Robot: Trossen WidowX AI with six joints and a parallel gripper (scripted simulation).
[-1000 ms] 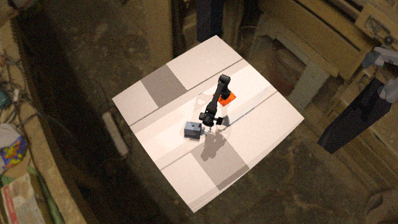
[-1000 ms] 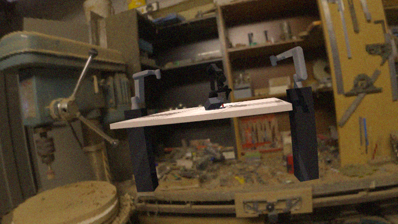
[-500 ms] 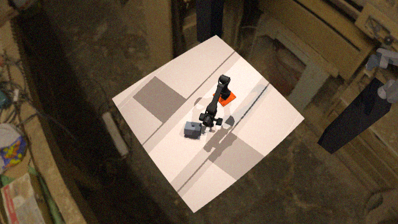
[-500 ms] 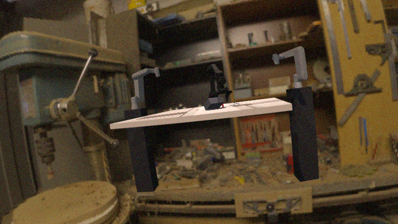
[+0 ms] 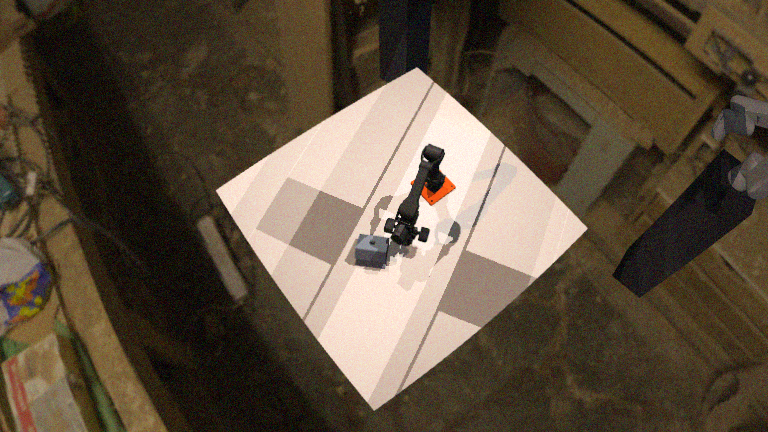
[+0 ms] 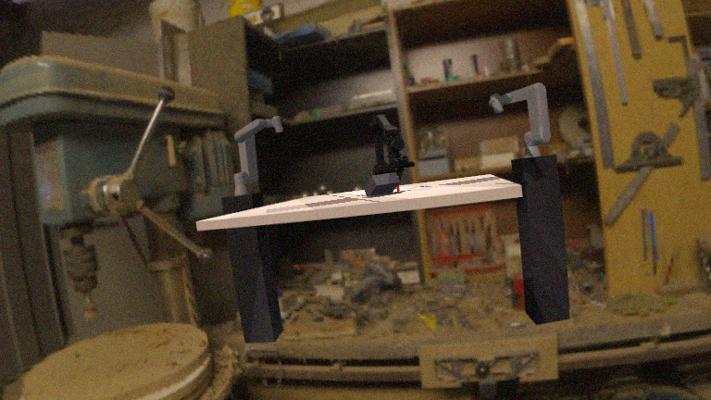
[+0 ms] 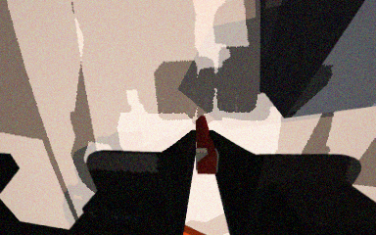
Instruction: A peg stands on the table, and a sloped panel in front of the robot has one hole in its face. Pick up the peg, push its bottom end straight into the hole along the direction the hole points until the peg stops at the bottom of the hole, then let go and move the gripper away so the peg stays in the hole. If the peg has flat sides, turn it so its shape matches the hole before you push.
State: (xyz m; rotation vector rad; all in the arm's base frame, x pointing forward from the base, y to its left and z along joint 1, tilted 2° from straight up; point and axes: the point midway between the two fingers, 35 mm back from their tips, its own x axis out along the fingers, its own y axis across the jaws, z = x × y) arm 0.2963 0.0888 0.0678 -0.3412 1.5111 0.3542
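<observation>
Right now my gripper tip is 130 mm short of the grey sloped panel, 80 mm to the left of it and 10 mm below it. Round my gripper tip: red peg 20 mm above.
</observation>
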